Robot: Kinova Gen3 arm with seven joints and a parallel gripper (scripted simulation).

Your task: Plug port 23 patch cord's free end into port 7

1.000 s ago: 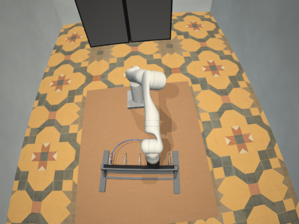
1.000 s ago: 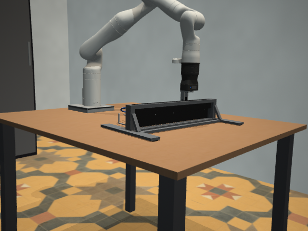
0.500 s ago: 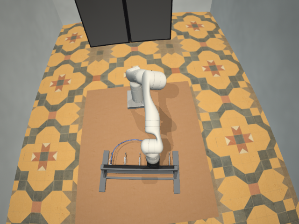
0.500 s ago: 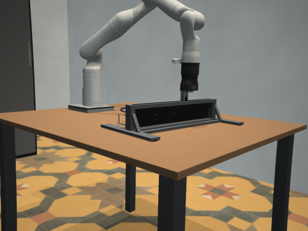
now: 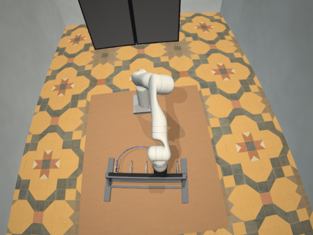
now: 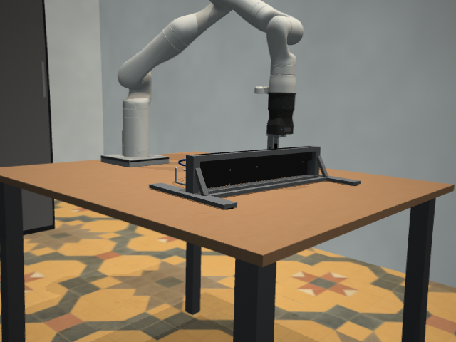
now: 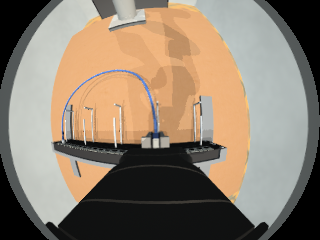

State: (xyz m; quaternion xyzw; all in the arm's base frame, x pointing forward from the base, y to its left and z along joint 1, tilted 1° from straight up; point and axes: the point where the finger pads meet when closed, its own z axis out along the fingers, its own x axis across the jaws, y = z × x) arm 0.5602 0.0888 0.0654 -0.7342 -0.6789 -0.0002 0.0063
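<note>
Right now my hand is 10 mm short of the patch cord plug and 10 mm above it.
</note>
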